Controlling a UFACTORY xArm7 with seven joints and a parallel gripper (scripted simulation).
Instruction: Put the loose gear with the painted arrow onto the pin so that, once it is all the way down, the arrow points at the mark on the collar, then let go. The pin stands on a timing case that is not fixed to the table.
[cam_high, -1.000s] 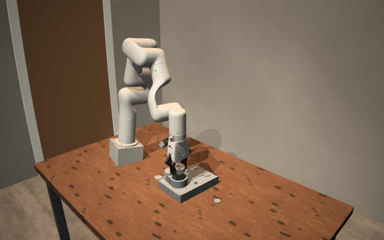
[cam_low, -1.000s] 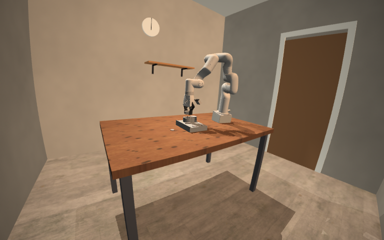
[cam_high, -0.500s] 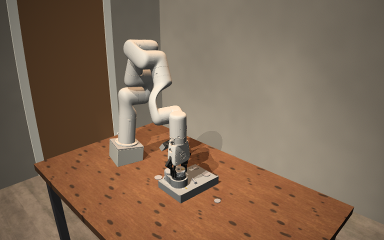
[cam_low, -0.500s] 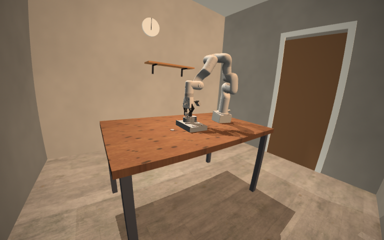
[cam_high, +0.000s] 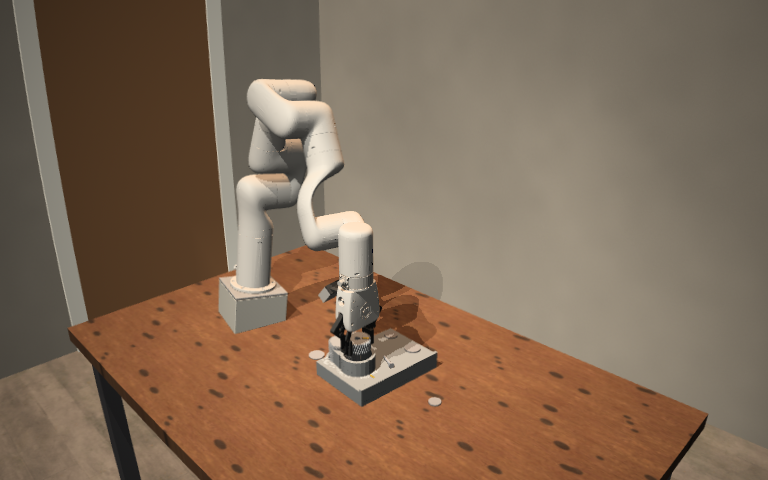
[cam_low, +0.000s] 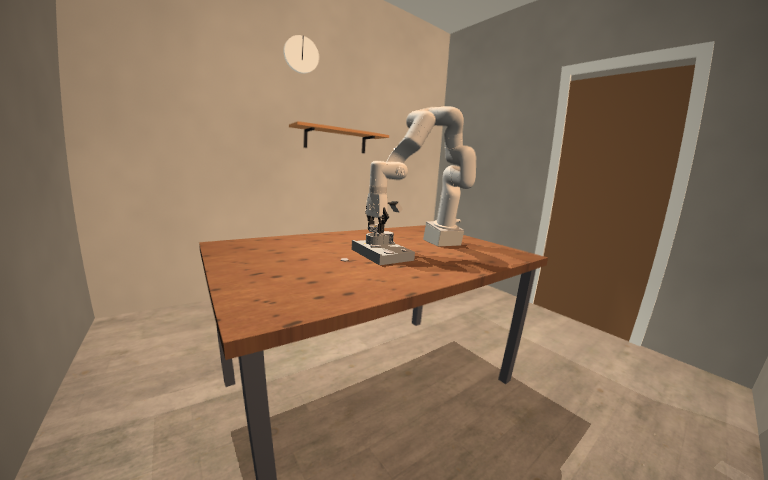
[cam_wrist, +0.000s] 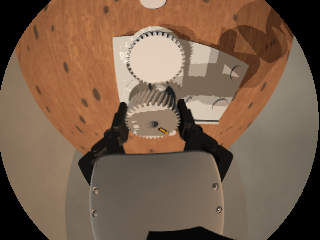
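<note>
My gripper is now right at the gear. From my hand the other things lie so: flat disc (30 mm ahead, 150 mm to the left, 70 mm below); then short peg (40 mm ahead, 60 mm to the left, 60 mm below).
</note>
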